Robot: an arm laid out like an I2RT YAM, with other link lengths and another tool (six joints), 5 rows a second.
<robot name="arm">
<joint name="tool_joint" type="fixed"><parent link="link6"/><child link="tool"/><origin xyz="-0.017 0.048 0.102" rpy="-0.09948 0 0.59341"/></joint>
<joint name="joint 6" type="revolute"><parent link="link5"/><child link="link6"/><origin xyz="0.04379 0 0.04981" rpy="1.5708 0 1.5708"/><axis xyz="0 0 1"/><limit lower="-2.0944" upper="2.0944"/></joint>
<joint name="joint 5" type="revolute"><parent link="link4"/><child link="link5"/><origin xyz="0.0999 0.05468 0.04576" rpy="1.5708 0 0"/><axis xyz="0 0 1"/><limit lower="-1.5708" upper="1.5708"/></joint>
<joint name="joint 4" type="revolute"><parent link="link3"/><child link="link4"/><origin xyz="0.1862 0.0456 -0.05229"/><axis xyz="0 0 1"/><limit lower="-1.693" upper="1.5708"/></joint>
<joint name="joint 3" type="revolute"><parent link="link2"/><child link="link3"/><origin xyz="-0.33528 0 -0.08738" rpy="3.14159 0 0"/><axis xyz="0 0 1"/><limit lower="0" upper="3.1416"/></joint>
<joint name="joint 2" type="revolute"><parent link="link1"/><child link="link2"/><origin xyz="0.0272 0.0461 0.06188" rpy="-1.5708 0 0"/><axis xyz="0 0 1"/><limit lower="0" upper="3.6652"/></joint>
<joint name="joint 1" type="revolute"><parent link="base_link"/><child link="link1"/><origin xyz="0 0 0.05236"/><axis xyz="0 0 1"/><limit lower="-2.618" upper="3.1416"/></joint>
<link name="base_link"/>
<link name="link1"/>
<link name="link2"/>
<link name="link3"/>
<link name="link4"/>
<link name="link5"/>
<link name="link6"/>
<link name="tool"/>
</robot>
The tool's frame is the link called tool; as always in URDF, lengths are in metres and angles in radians.
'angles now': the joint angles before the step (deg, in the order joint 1, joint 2, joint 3, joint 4, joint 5, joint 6). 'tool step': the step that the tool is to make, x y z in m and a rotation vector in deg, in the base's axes. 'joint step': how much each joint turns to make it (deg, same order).
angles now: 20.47 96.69 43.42 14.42 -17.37 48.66
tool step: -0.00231 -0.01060 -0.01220 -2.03 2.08 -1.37
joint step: -1.01 0.37 -0.53 -1.96 1.05 -0.71
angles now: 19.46 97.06 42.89 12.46 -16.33 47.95
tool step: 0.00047 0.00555 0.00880 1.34 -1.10 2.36
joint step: 0.04 -0.15 1.23 -0.16 -2.34 -0.89
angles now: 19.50 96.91 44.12 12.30 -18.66 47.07
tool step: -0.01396 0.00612 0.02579 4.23 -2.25 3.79
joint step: 0.00 -3.52 -0.33 0.41 -4.98 0.17
